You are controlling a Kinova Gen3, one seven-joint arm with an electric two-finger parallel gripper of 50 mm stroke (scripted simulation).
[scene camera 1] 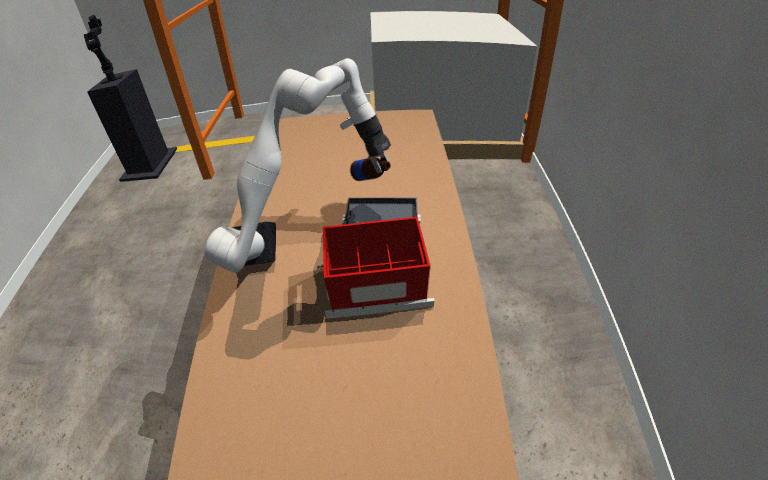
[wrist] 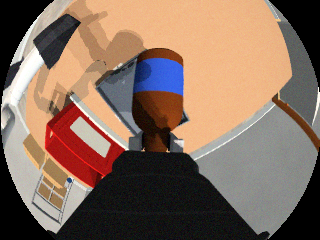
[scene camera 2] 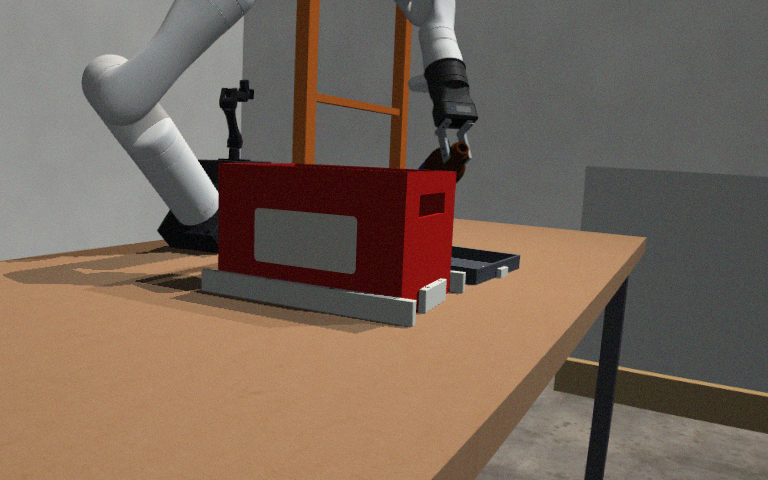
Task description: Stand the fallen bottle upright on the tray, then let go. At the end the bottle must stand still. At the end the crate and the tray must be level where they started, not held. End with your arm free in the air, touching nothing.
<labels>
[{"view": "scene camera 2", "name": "my gripper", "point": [457,160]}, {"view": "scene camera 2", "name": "brown bottle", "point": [459,150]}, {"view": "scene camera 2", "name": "red crate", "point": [362,230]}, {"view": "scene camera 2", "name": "tray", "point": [480,265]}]
</labels>
